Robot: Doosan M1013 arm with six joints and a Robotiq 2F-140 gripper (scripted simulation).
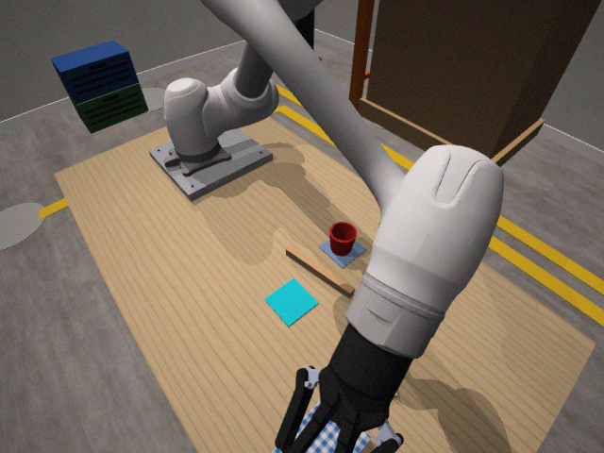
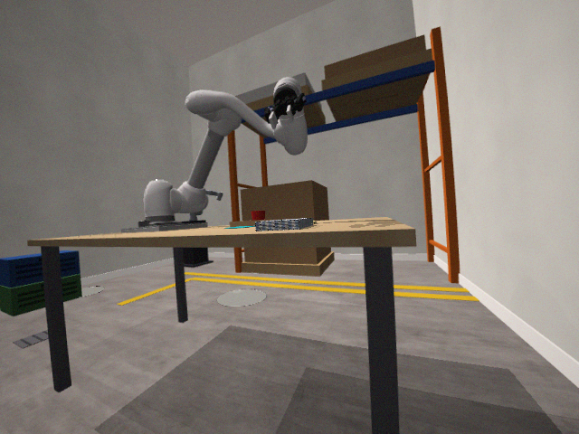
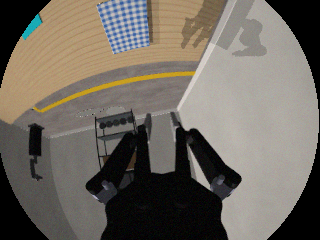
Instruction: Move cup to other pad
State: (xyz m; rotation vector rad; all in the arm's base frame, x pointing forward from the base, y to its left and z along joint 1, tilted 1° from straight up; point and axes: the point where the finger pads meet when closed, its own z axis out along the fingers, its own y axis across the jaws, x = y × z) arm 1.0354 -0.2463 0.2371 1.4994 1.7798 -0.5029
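Right now my hand is 42 cm past the red cup, 42 cm to the right of it and 27 cm above it. Also, from my hand: cyan pad 36 cm behind, 21 cm to the left, 30 cm below; then wooden rail 39 cm behind, 32 cm to the left, 29 cm below.
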